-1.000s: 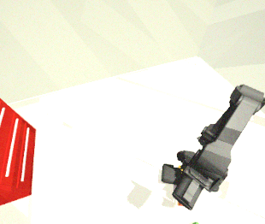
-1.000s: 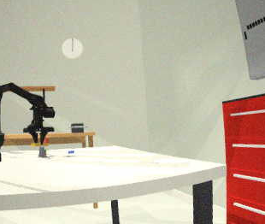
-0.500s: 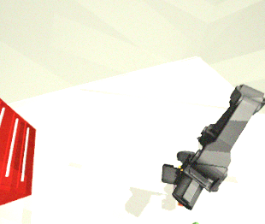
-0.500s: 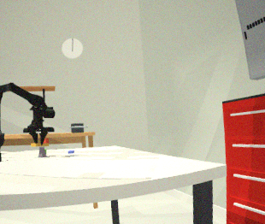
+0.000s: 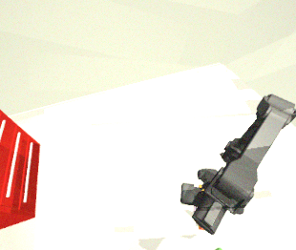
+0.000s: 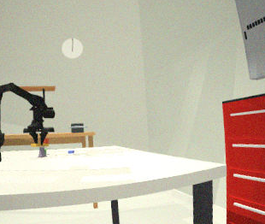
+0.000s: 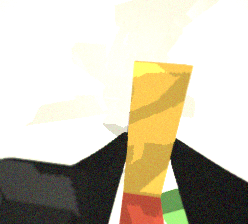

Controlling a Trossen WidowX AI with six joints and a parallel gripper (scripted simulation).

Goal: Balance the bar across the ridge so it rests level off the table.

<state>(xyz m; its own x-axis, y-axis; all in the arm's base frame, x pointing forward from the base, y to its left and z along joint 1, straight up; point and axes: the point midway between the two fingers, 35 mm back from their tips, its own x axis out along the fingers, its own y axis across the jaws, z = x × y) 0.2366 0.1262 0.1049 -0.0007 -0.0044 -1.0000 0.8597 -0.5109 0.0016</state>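
The yellow bar is 2 cm ahead of my gripper tip, 4 cm to the left of it and 1 cm above it. Also, from my gripper tip: green-edged piece (2 cm ahead, 17 cm to the left, 5 cm below); blue block (20 cm ahead, 16 cm to the left, 6 cm below).
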